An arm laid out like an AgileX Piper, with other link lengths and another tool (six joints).
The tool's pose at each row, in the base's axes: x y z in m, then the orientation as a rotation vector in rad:
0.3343 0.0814 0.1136 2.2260 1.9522 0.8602
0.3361 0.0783 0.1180 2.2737 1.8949 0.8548
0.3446 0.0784 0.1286 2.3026 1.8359 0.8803
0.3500 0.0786 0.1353 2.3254 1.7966 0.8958
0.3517 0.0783 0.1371 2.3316 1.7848 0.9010
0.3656 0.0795 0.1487 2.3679 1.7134 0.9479
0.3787 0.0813 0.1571 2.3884 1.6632 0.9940
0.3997 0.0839 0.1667 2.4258 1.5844 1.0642
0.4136 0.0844 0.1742 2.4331 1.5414 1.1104
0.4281 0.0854 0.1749 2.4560 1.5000 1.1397
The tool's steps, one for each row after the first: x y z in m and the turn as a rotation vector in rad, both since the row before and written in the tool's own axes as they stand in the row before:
-0.0012 0.0040 -0.0039 -0.0090 -0.0138 0.0457
0.0048 0.0116 -0.0051 -0.0254 0.0016 0.0384
0.0034 0.0073 -0.0030 -0.0140 0.0015 0.0279
0.0007 0.0023 -0.0008 -0.0046 0.0007 0.0081
0.0079 0.0161 -0.0025 -0.0296 0.0153 0.0504
0.0077 0.0136 0.0005 -0.0242 0.0194 0.0344
0.0111 0.0199 0.0045 -0.0318 0.0317 0.0577
0.0075 0.0137 0.0024 -0.0246 0.0212 0.0252
0.0047 0.0109 0.0084 -0.0122 0.0130 0.0319

